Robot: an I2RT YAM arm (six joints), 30 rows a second.
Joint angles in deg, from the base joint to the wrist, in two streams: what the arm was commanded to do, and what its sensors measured. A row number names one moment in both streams.
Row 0, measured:
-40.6 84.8 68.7 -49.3 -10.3 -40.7
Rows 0 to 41, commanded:
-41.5 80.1 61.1 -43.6 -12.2 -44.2
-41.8 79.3 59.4 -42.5 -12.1 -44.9
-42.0 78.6 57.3 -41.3 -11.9 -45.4
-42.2 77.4 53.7 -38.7 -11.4 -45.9
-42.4 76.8 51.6 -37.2 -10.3 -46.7
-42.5 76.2 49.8 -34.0 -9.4 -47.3
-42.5 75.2 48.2 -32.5 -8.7 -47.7
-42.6 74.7 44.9 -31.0 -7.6 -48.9
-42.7 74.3 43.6 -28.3 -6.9 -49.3
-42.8 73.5 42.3 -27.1 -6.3 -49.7
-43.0 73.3 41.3 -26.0 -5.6 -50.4
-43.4 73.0 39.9 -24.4 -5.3 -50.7
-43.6 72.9 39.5 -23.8 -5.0 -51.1
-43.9 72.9 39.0 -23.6 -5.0 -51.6
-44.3 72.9 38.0 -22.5 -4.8 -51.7
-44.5 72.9 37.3 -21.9 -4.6 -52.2
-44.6 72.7 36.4 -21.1 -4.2 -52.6
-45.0 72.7 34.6 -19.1 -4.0 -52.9
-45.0 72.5 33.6 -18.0 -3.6 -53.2
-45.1 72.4 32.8 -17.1 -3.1 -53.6
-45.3 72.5 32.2 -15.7 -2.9 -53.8
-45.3 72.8 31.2 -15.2 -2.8 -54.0
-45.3 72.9 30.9 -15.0 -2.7 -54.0
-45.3 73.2 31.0 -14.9 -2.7 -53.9
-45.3 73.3 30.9 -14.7 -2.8 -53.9
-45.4 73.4 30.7 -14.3 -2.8 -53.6
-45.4 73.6 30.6 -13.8 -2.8 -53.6
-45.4 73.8 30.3 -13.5 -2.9 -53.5
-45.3 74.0 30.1 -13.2 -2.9 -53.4
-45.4 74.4 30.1 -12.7 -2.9 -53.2
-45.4 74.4 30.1 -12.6 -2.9 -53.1
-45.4 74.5 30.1 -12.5 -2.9 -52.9
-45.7 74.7 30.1 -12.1 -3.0 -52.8
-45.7 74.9 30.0 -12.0 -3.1 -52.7
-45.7 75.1 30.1 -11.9 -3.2 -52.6
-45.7 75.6 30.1 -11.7 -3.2 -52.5
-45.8 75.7 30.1 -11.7 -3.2 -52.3
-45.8 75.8 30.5 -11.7 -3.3 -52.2
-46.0 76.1 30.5 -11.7 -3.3 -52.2
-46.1 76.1 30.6 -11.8 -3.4 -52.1
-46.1 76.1 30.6 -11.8 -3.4 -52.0
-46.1 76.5 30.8 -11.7 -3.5 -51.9
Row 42, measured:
-45.6 74.8 31.4 -11.7 -3.2 -52.9
